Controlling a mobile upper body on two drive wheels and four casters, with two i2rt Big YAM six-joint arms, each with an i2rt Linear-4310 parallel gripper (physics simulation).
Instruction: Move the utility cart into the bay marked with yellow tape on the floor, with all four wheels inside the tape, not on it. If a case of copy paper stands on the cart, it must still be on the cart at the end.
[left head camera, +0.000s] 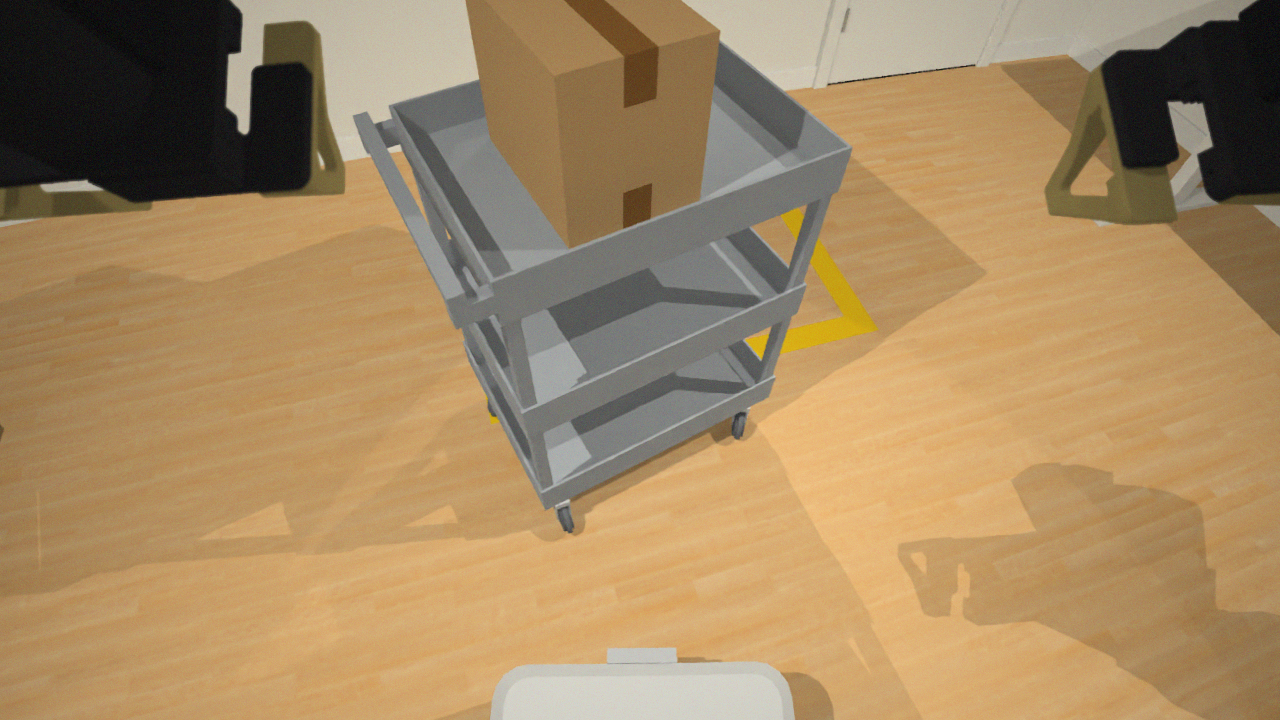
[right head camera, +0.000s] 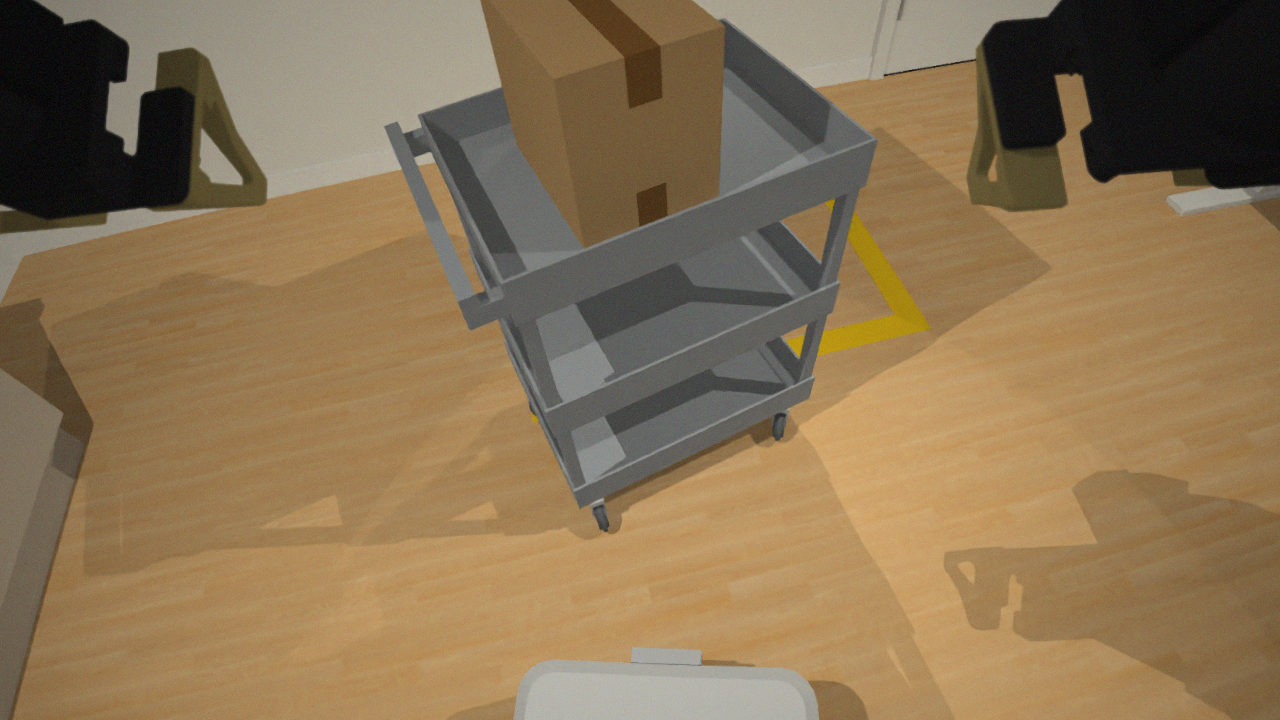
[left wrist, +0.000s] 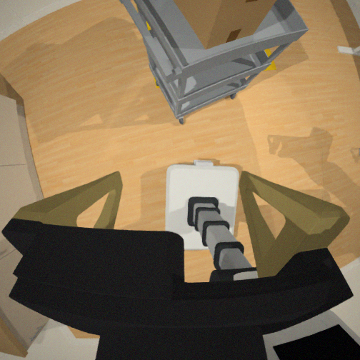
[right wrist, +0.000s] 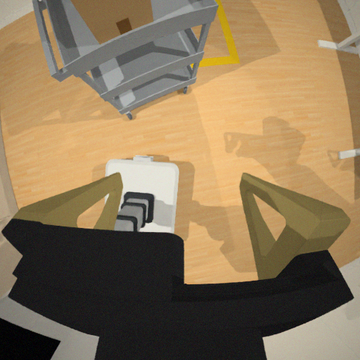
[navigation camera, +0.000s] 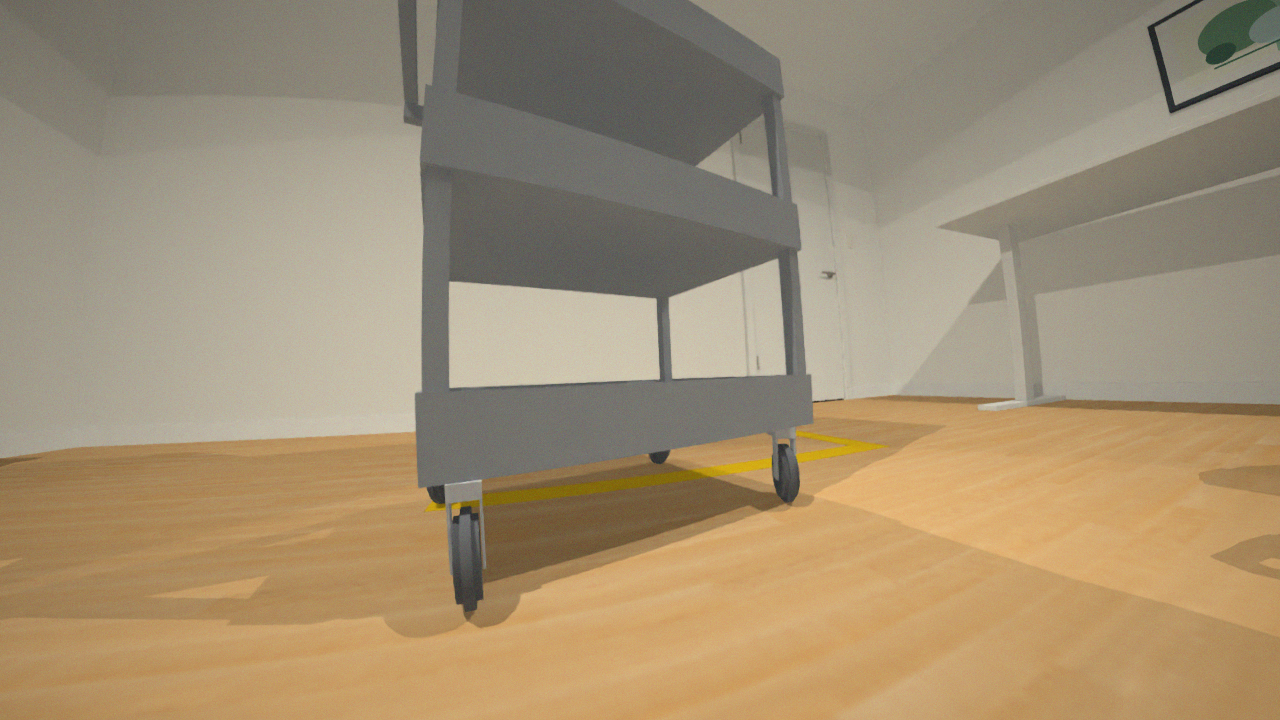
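Note:
The grey three-tier utility cart stands ahead, turned askew, its handle on the picture's left. A brown taped case is upright on its top tray. Yellow tape runs under and behind it. Two near wheels stand on the near side of the tape, outside; one far wheel is beyond the line. The far left wheel is by the tape corner, partly hidden. My left gripper and right gripper are open, empty, apart from the cart.
My white base is on the near side of the cart. A pale block stands at the left. A white table's leg is at the right. A door and walls are behind the cart.

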